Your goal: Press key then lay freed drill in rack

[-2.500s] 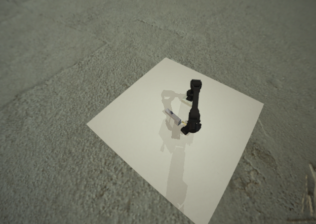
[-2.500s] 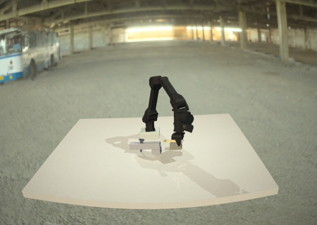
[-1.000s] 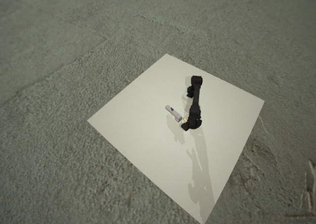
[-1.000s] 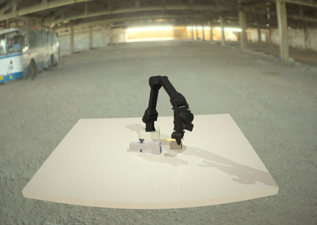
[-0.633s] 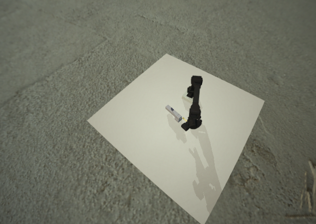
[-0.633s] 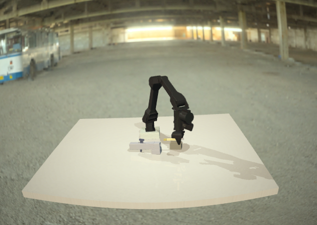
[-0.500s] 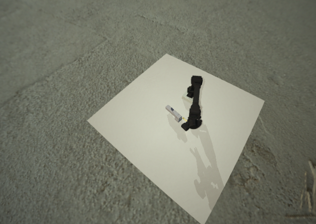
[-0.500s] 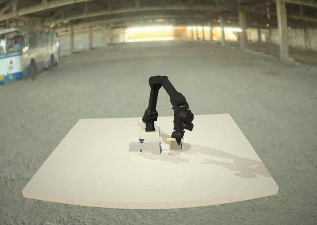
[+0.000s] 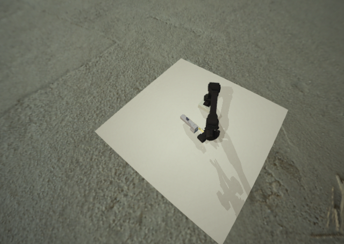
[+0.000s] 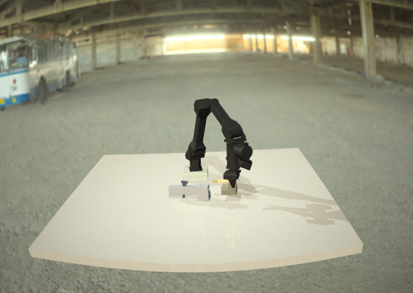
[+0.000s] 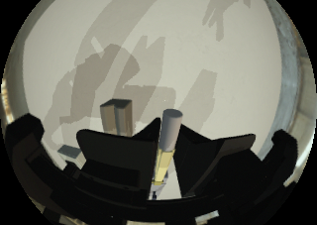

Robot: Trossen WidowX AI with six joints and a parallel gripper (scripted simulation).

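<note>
Now: the drill 10 mm behind my gripper tip, 40 mm to the right of it and 30 mm above it. The rest, counted from my gripper tip: tan rack: 80 mm behind, 10 mm to the right, 40 mm below; grey holder block: 50 mm behind, 190 mm to the right, 20 mm below; blue key: 60 mm behind, 210 mm to the right, 10 mm below.
</note>
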